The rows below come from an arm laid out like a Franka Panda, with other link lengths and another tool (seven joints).
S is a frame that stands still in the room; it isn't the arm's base.
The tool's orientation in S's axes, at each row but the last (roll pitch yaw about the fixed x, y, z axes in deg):
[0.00 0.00 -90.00]
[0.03 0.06 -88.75]
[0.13 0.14 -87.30]
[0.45 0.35 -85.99]
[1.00 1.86 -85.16]
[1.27 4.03 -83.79]
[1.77 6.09 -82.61]
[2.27 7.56 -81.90]
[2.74 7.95 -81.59]
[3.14 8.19 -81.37]
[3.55 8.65 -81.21]
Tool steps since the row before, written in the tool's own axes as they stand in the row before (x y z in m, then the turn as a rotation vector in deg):
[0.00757 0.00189 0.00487 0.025 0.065 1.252]
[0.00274 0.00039 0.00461 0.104 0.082 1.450]
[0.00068 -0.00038 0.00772 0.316 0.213 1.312]
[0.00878 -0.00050 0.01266 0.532 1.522 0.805]
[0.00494 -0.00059 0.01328 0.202 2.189 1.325]
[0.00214 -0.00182 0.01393 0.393 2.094 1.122]
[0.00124 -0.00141 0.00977 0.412 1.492 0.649]
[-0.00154 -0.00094 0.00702 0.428 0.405 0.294]
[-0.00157 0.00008 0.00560 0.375 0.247 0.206]
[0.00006 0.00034 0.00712 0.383 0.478 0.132]
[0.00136 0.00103 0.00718 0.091 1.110 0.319]
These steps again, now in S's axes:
[0.00189 -0.00757 0.00487 0.065 -0.025 1.252]
[0.00045 -0.00274 0.00461 0.084 -0.104 1.450]
[-0.00036 -0.00072 0.00772 0.225 -0.309 1.312]
[0.00002 -0.00888 0.01260 1.549 -0.430 0.814]
[-0.00037 -0.00542 0.01310 2.179 -0.063 1.356]
[-0.00178 -0.00332 0.01370 2.108 -0.248 1.138]
[-0.00141 -0.00247 0.00954 1.521 -0.290 0.647]
[-0.00129 0.00043 0.00712 0.455 -0.405 0.251]
[-0.00030 0.00074 0.00576 0.293 -0.363 0.164]
[0.00011 -0.00107 0.00705 0.525 -0.327 0.102]
[0.00095 -0.00231 0.00694 1.098 0.020 0.369]

